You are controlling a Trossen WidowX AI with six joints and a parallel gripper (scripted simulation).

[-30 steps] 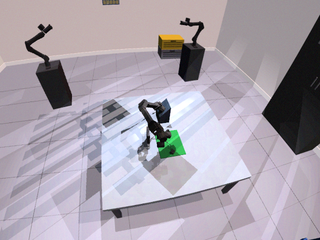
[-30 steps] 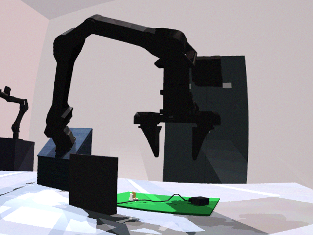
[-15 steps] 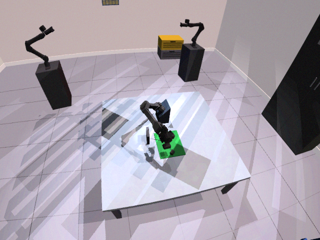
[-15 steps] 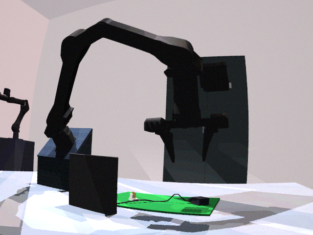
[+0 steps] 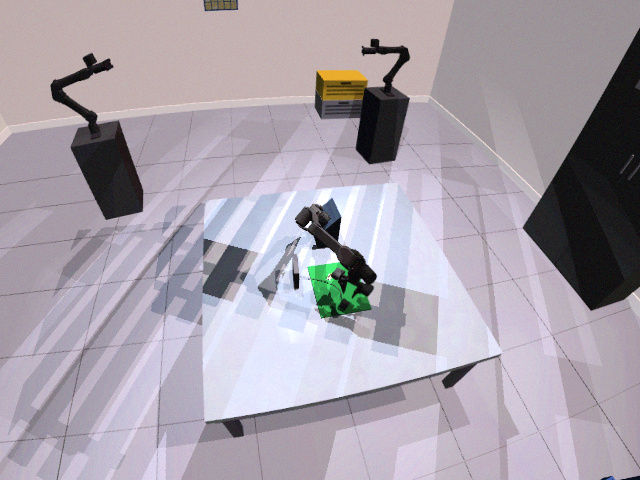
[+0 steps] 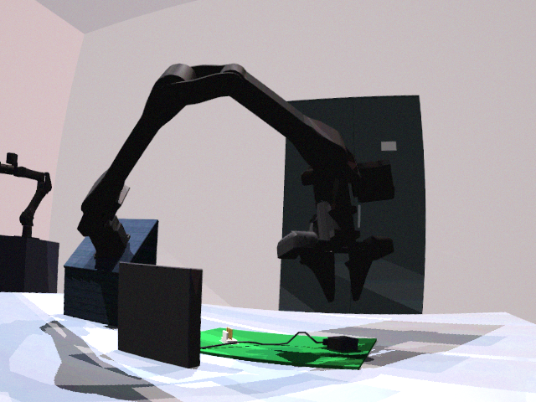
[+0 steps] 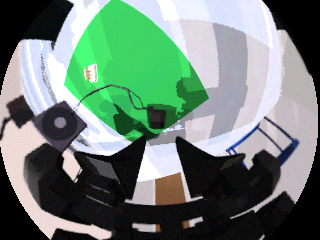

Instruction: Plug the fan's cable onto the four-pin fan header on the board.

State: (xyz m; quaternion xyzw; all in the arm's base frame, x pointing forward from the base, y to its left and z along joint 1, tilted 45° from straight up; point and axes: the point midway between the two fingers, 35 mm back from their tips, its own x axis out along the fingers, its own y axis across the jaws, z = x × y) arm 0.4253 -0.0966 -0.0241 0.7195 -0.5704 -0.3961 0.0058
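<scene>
Now: gripper tip 10 mm to the left of the black plug and 70 mm above it. From my gripper tip the other things lie so: black fan block: 220 mm behind, 160 mm to the right, 20 mm below; green board: 110 mm behind, 10 mm to the left, 90 mm below.
</scene>
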